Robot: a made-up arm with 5 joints.
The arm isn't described. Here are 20 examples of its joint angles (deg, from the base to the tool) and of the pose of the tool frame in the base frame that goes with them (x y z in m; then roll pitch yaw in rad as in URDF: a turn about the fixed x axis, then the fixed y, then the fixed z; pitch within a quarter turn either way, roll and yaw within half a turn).
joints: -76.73 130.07 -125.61 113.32 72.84
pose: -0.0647 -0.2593 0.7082 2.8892 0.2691 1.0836
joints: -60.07 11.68 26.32 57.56 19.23
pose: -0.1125 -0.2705 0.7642 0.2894 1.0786 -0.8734
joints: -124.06 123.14 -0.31 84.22 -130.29
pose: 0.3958 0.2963 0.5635 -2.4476 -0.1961 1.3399
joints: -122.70 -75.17 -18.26 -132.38 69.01
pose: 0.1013 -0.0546 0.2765 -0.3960 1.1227 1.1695
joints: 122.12 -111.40 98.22 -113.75 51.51
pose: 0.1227 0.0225 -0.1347 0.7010 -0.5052 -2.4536
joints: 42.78 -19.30 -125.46 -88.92 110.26
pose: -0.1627 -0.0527 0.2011 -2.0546 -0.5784 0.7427
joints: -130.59 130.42 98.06 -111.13 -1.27
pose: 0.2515 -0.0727 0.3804 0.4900 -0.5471 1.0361
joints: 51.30 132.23 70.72 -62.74 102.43
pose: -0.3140 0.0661 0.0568 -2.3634 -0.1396 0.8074
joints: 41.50 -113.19 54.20 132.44 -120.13
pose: -0.1366 -0.1946 0.1202 1.8337 0.2485 -0.8997
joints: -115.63 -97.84 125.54 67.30 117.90
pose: 0.3152 -0.1134 0.5168 -2.5351 -0.1803 1.8724
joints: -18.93 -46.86 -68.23 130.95 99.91
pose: 0.0599 0.0010 0.2068 1.0778 -0.9367 -2.2216
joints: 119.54 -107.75 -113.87 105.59 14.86
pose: 0.1282 0.4032 -0.1709 -2.3119 0.5467 -1.3159
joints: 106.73 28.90 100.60 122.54 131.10
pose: 0.0583 0.1274 -0.2381 -1.8029 -0.8529 2.9841
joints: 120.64 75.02 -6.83 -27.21 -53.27
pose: 0.0656 0.0458 -0.4196 1.8871 -0.1209 -2.7058
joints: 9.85 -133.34 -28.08 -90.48 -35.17
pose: -0.1459 0.0629 0.2801 -1.5281 0.1695 -2.8477
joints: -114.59 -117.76 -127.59 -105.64 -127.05
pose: 0.1968 0.2909 0.3783 1.3974 0.8854 2.7747
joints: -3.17 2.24 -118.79 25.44 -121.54
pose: 0.0299 -0.1556 0.3770 2.3646 -0.8292 -0.4673
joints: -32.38 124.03 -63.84 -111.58 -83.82
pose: -0.4278 0.1413 0.5431 -1.2787 0.8742 0.6074
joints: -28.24 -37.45 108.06 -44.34 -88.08
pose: -0.2232 0.1106 0.5382 -1.3934 -0.3180 0.2125
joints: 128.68 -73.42 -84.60 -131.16 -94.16
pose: -0.0290 0.0309 0.1503 0.7524 -0.2458 -0.8419
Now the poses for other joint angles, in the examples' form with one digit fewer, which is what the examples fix.
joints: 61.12 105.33 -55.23 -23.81 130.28
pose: -0.452 -0.043 -0.245 1.648 1.136 0.788
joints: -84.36 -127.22 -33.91 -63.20 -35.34
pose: 0.181 0.078 0.311 2.935 -1.287 -0.931
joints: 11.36 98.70 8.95 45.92 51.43
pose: -0.673 0.137 0.258 1.232 0.484 -1.042
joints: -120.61 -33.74 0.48 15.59 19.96
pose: 0.326 -0.293 0.213 2.774 0.484 2.408
